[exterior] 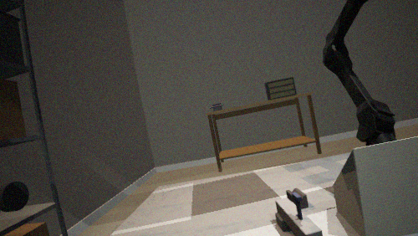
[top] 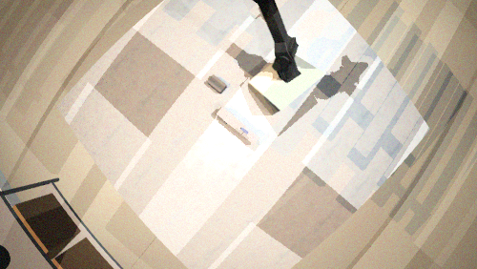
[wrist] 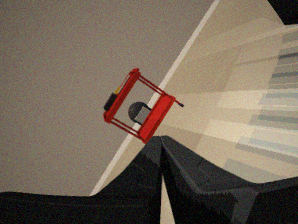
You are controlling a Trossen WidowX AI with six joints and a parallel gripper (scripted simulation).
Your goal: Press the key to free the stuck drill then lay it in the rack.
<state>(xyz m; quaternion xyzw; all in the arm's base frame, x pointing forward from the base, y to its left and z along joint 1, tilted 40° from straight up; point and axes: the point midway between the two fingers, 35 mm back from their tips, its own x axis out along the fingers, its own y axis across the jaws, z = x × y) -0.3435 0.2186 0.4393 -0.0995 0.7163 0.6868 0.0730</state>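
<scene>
Right now my gripper tip is 580 mm short of the blue key, 190 mm to the right of it and 550 mm above it. From my gripper tip the other things lie so: dark block: 570 mm ahead, 30 mm to the right, 620 mm below; then drill: 600 mm ahead, 140 mm to the left, 590 mm below.
</scene>
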